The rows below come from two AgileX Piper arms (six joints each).
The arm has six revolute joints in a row. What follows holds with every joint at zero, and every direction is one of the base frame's.
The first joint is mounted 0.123 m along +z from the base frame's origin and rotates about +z.
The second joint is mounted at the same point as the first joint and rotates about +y.
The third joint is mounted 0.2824 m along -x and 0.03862 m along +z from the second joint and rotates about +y.
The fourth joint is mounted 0.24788 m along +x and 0.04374 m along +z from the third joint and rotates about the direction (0.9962, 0, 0.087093).
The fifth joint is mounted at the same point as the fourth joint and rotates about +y.
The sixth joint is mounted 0.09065 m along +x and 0.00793 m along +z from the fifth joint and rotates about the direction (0.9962, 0, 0.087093).
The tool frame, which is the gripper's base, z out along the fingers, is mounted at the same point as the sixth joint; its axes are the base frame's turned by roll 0, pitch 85 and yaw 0 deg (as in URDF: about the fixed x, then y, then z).
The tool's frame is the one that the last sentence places.
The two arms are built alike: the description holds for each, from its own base.
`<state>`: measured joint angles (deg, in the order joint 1, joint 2, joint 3, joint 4, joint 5, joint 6); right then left.
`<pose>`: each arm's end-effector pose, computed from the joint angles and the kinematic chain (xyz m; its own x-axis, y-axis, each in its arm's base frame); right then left.
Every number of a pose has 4 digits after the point.
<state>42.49 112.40 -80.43 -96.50 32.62 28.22 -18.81 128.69 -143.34 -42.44 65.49 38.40</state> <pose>0.3630 0.2664 0.2454 0.0931 -0.9873 -0.1284 -0.3403 0.0897 -0.9360 0.4473 -0.2114 0.3794 -0.3488 0.3713 -0.8605 0.8542 0.5037 -0.1289</pose>
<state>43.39 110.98 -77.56 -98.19 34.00 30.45 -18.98 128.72 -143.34 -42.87 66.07 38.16</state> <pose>0.3529 0.2643 0.2433 0.0892 -0.9885 -0.1222 -0.3361 0.0856 -0.9379 0.4457 -0.2131 0.3790 -0.3558 0.3717 -0.8575 0.8574 0.4948 -0.1413</pose>
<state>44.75 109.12 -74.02 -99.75 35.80 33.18 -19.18 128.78 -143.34 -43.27 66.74 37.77</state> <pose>0.3390 0.2622 0.2412 0.0843 -0.9890 -0.1216 -0.3321 0.0872 -0.9392 0.4441 -0.2152 0.3783 -0.3655 0.3727 -0.8529 0.8600 0.4858 -0.1562</pose>
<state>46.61 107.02 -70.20 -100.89 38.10 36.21 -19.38 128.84 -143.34 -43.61 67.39 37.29</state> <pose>0.3222 0.2606 0.2394 0.0770 -0.9887 -0.1285 -0.3270 0.0967 -0.9401 0.4425 -0.2171 0.3775 -0.3762 0.3737 -0.8478 0.8615 0.4779 -0.1716</pose>
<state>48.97 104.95 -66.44 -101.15 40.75 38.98 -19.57 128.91 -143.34 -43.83 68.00 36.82</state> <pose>0.3034 0.2599 0.2373 0.0675 -0.9879 -0.1395 -0.3244 0.1105 -0.9394 0.4412 -0.2188 0.3766 -0.3864 0.3758 -0.8423 0.8623 0.4714 -0.1853</pose>
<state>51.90 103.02 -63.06 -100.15 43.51 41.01 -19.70 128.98 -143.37 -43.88 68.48 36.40</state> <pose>0.2828 0.2608 0.2350 0.0580 -0.9866 -0.1526 -0.3279 0.1256 -0.9363 0.4403 -0.2200 0.3757 -0.3947 0.3782 -0.8373 0.8620 0.4678 -0.1950</pose>
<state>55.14 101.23 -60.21 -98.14 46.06 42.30 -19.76 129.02 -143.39 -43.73 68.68 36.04</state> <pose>0.2619 0.2625 0.2331 0.0494 -0.9847 -0.1669 -0.3377 0.1407 -0.9307 0.4400 -0.2203 0.3752 -0.4005 0.3796 -0.8339 0.8604 0.4689 -0.1998</pose>
